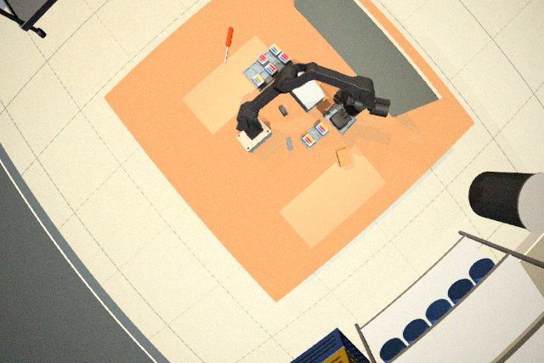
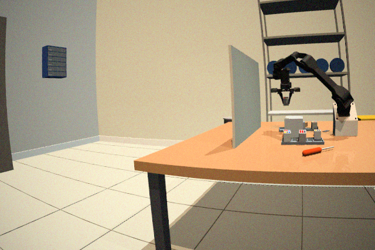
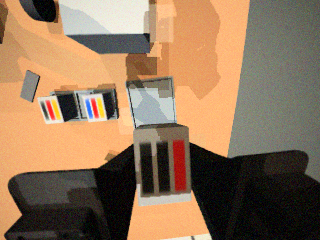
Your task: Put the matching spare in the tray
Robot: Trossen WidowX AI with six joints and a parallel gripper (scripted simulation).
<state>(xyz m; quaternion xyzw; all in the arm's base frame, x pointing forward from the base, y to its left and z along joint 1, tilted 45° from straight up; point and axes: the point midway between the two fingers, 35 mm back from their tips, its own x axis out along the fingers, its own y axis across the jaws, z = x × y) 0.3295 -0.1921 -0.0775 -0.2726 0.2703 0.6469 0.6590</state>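
Now: the flat grey tray 160 mm below my gripper tip. From my gripper tip the other things lie so: tall grey panel (200 mm ahead, 190 mm to the left, 60 mm above); dark cylinder (190 mm to the left, 180 mm behind, 140 mm below); mounted unit (200 mm to the left, 110 mm below, 50 mm behind).
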